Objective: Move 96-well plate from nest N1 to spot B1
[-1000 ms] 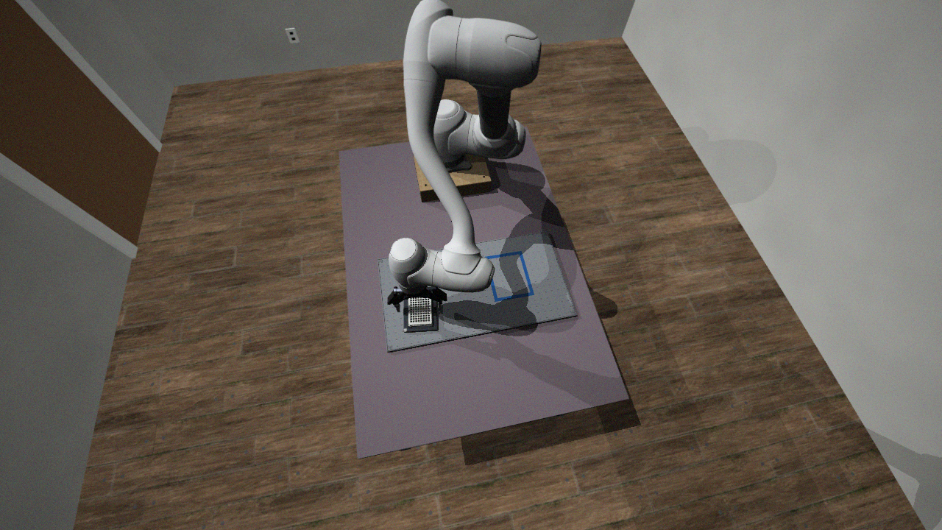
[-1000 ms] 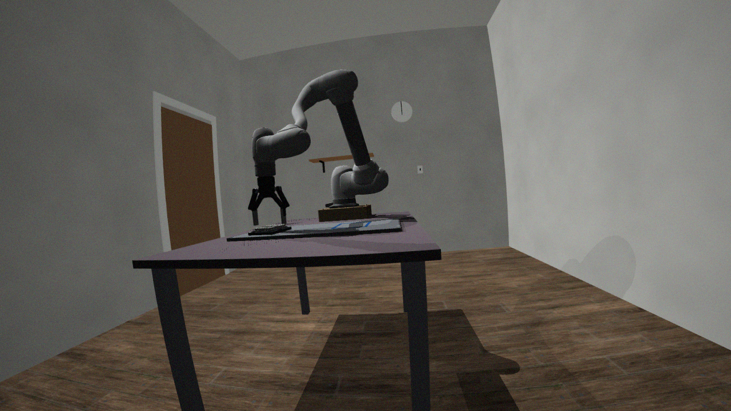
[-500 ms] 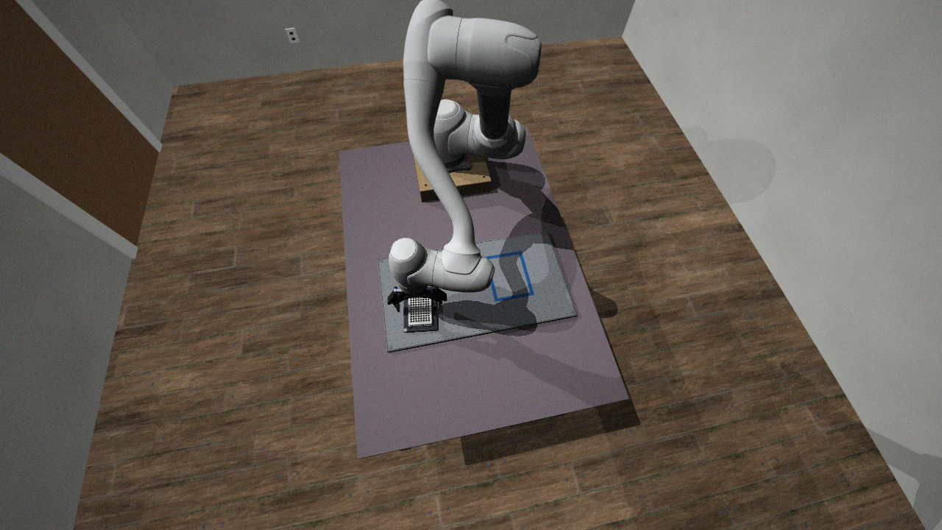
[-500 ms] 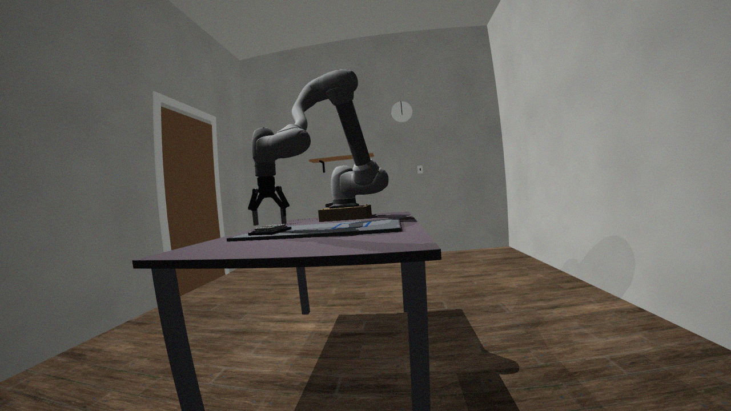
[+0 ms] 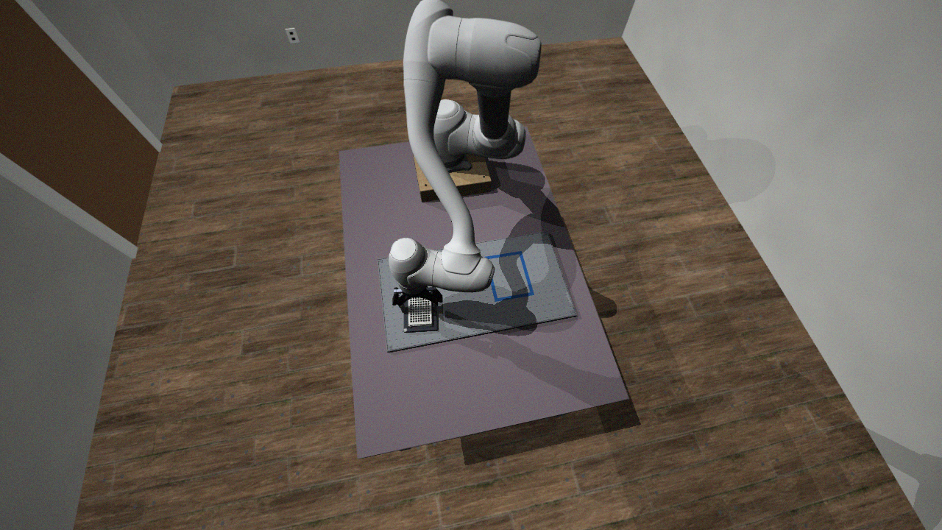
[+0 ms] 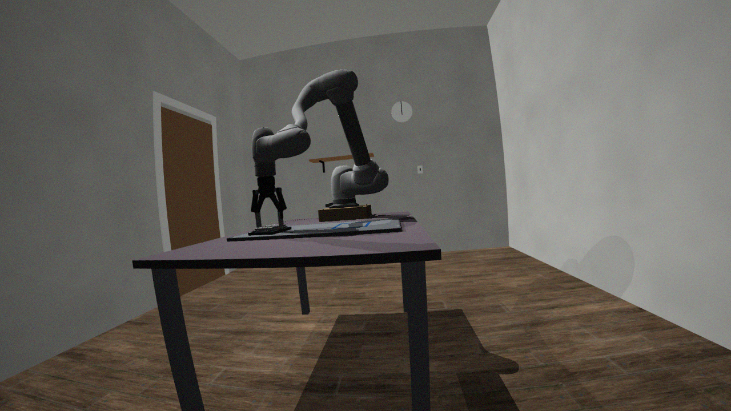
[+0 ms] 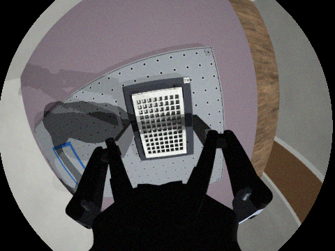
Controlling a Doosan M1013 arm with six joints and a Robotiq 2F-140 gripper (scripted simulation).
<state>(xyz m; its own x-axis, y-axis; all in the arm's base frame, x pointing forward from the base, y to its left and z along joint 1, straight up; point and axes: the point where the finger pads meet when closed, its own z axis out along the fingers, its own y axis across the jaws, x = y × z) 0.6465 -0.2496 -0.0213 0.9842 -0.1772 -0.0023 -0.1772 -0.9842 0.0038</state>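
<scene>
The white 96-well plate is 2 cm below my hand. Also, from my hand: dark plate nest N1 (4 cm below).
</scene>
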